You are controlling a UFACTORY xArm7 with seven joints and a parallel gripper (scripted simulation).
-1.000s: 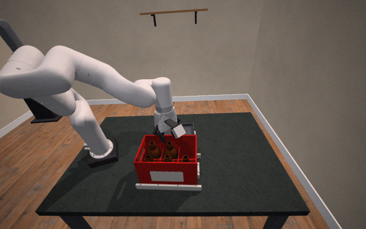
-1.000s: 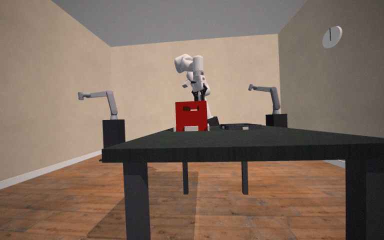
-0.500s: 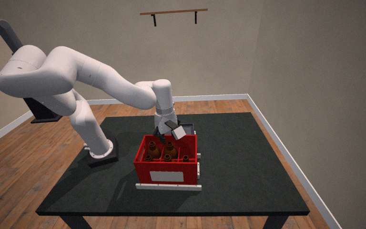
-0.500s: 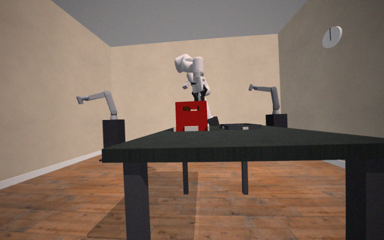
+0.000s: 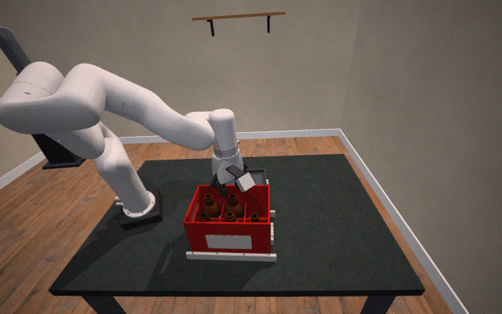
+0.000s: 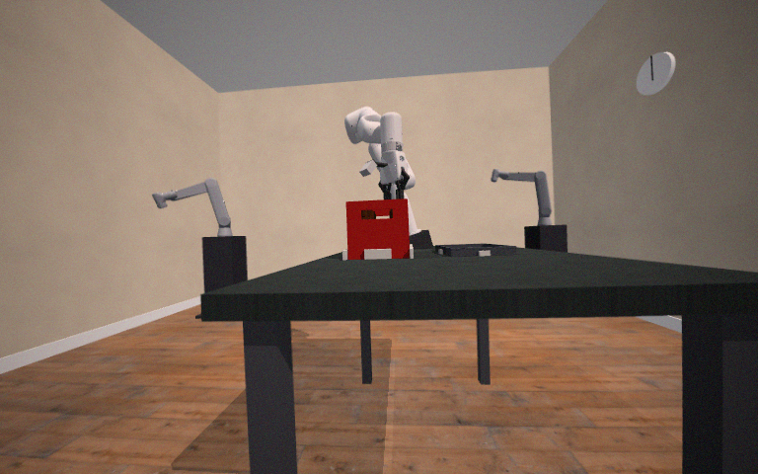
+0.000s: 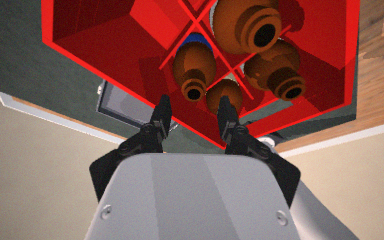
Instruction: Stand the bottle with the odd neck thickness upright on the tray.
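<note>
Right now my hand is 10 mm past the crate, 40 mm to the left of it and 110 mm above it. From my hand the other things lie so: tray: 30 mm ahead, 250 mm to the left, 190 mm below.
</note>
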